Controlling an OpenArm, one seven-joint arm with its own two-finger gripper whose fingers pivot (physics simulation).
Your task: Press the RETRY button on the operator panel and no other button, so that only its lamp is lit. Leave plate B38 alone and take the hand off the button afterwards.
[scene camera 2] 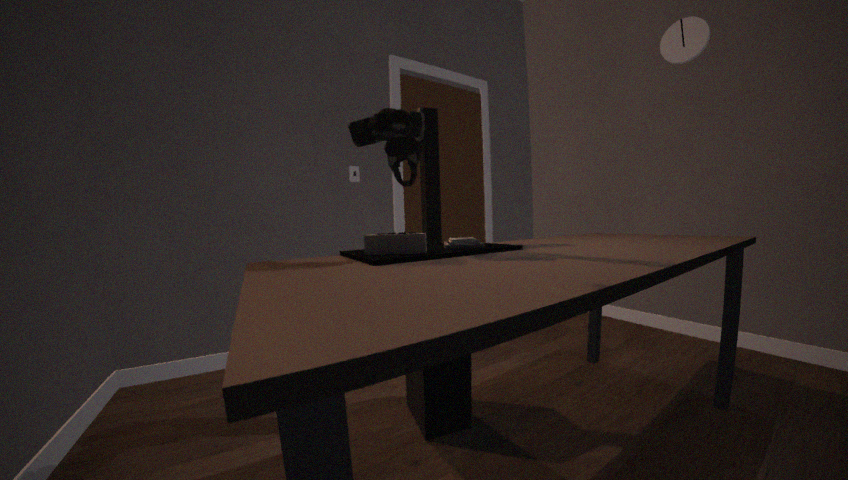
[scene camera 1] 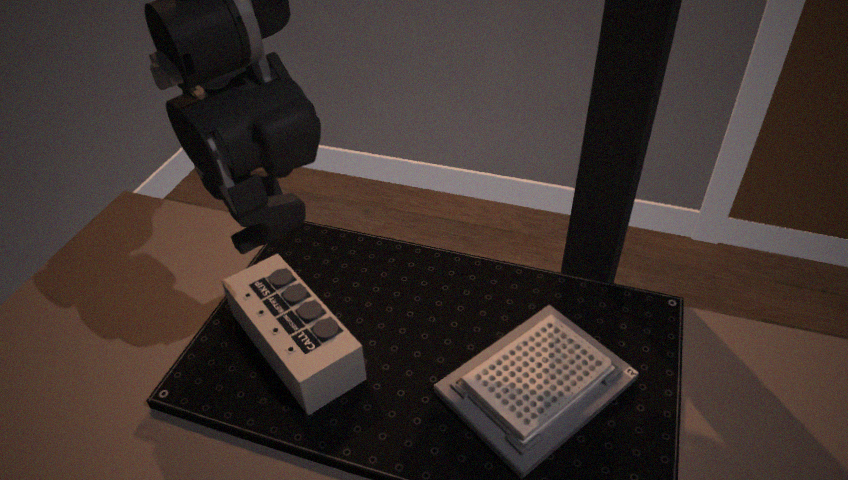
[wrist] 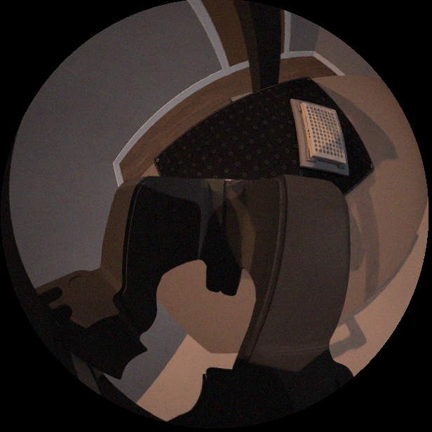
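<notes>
The pale operator panel has four round dark buttons in a row: SKIP at the far end, then RETRY, a third button with a label hard to read, and CALL. The small lamps beside them look dark. My gripper is shut and empty. It hangs well above the panel, touching no button. In the wrist view the fingers hide the panel. A white well plate sits in a grey holder; its name is not readable.
A black perforated board carries the panel and the plate holder, which stand apart. A thick dark post rises at the board's back edge. The board lies on a brown table.
</notes>
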